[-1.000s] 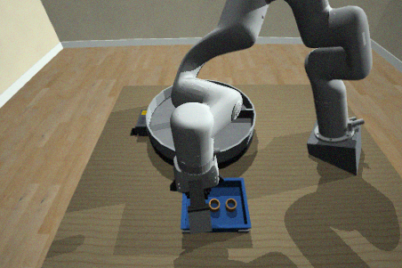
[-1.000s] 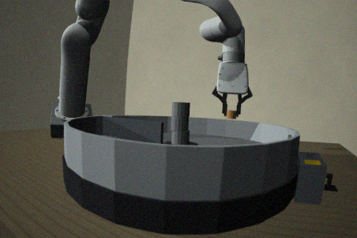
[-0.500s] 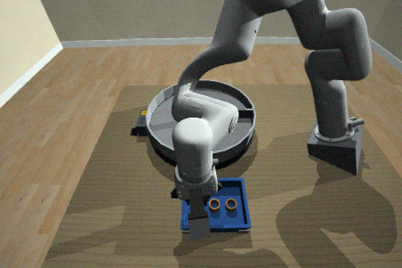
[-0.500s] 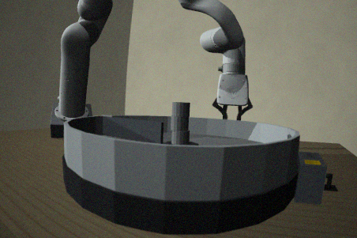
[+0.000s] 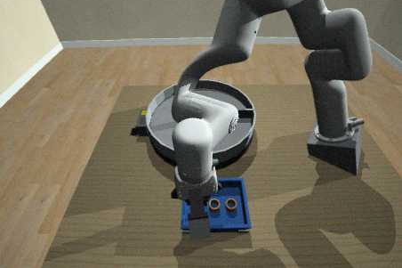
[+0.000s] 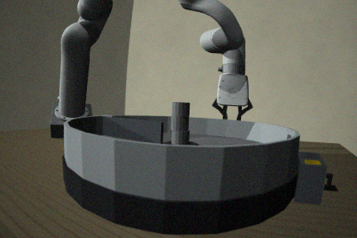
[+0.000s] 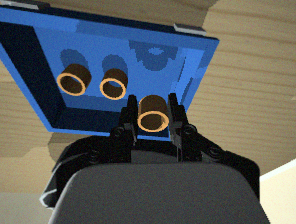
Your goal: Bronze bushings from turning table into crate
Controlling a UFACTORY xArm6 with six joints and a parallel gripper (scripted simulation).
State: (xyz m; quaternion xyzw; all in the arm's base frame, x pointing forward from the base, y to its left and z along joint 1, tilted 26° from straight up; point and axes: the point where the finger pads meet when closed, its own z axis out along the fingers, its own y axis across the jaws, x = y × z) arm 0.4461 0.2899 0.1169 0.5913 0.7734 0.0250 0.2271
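My gripper is now 5 cm past the blue crate, 1 cm to the left of it and 6 cm above it. The rest, counted from my hand: grey turning table 35 cm to the right, 3 cm below.
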